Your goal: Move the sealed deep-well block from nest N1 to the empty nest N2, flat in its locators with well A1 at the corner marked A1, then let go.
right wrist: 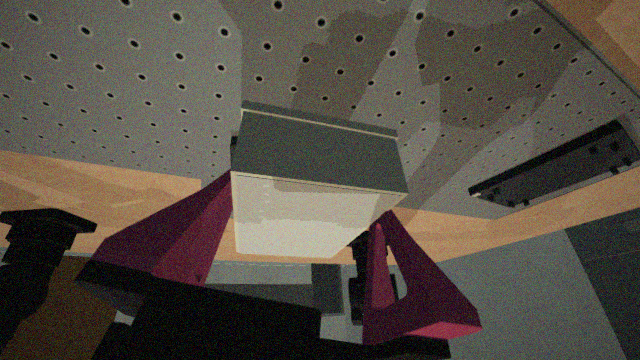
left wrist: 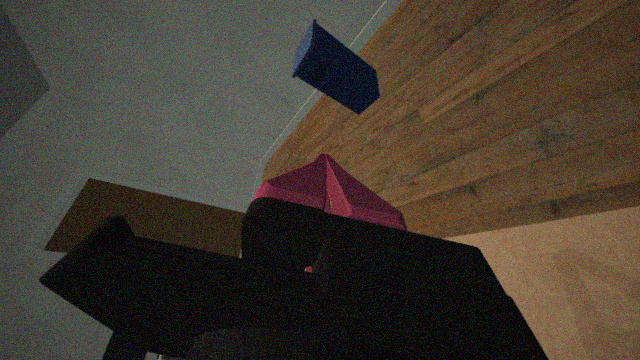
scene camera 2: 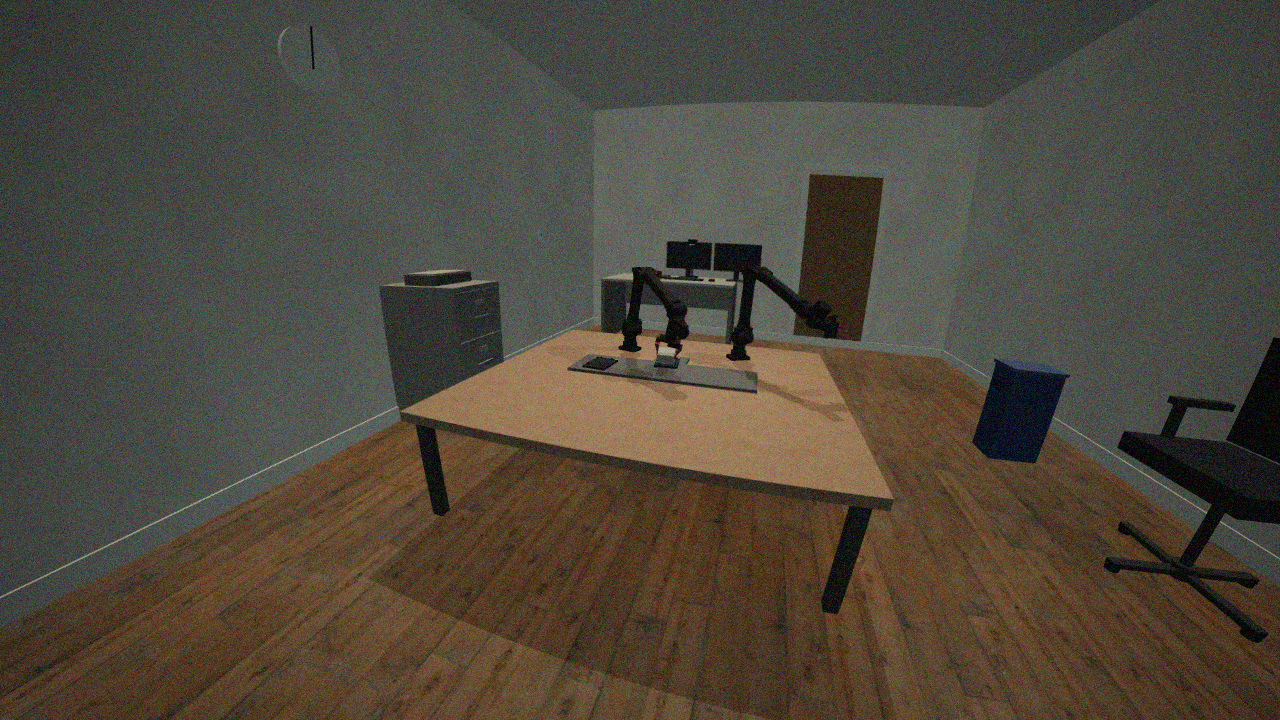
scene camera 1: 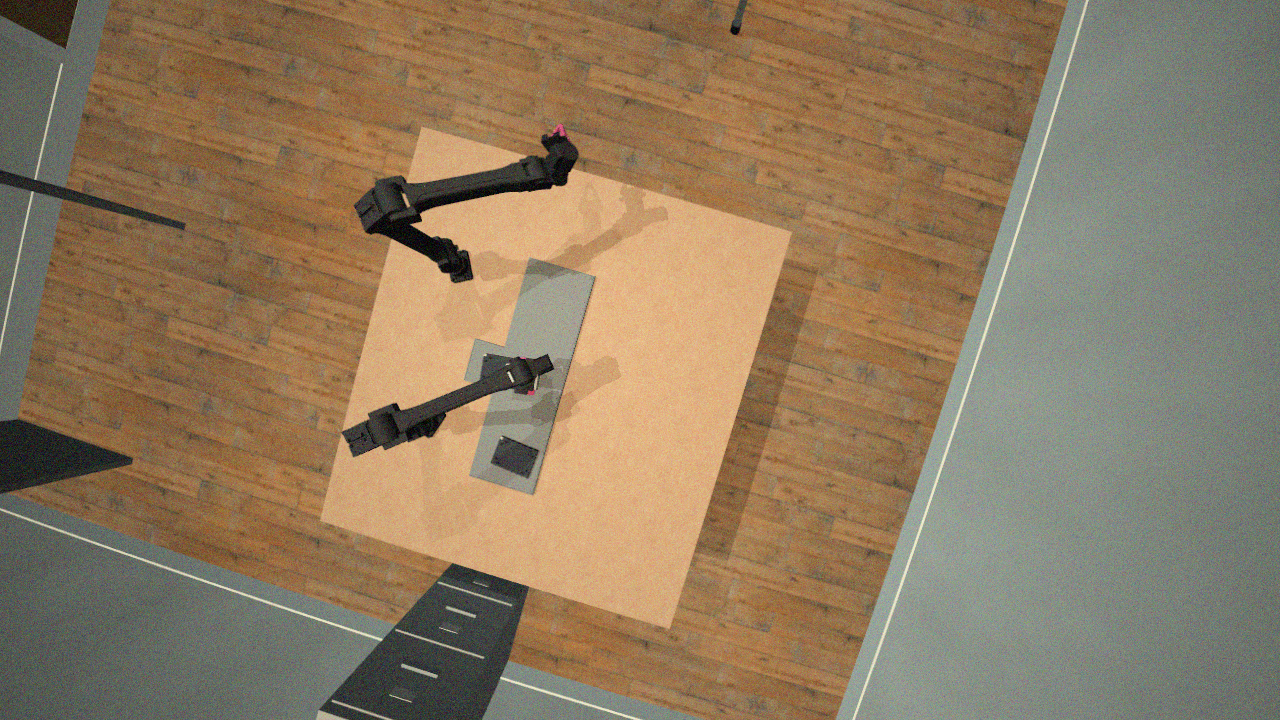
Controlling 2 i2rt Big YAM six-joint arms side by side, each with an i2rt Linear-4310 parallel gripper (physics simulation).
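Note:
The sealed deep-well block, with dark grey-green sides and a pale face, is level or nearly so above the perforated grey plate. My right gripper is shut on it, one magenta finger at each end. A black, empty-looking nest lies on the plate. Another dark nest shows beside the right arm in scene camera 1, partly hidden. Labels and corner A1 are unreadable. My left gripper is shut and empty, away from the plate.
The plate lies on a tan table. The left arm reaches over the table's upper edge in scene camera 1. A filing cabinet, a blue bin and an office chair stand off the table.

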